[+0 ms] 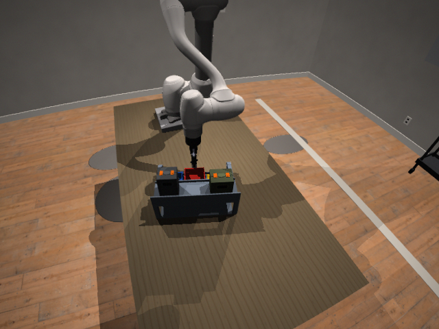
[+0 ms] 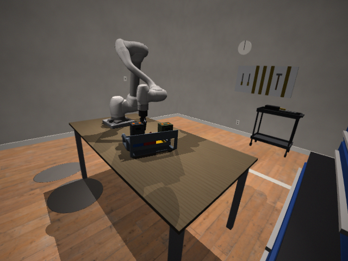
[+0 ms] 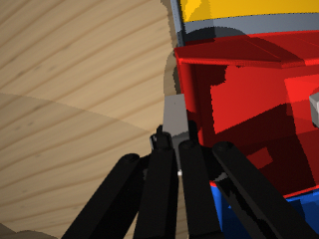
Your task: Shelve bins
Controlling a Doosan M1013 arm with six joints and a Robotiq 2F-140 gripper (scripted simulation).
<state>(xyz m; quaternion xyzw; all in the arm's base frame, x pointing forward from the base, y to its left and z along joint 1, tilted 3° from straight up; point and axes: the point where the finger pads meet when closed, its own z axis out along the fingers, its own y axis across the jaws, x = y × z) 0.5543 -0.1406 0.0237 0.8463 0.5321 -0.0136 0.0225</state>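
Now: hand 8 cm short of the red bin, 4 cm to the left of it and 1 cm above it. Also, from my hand: green toolbox 23 cm ahead, 9 cm above, 2 cm to the left; then dark box 19 cm to the right, 13 cm ahead, 11 cm above; then blue bin 15 cm to the right, 5 cm ahead, 1 cm below.
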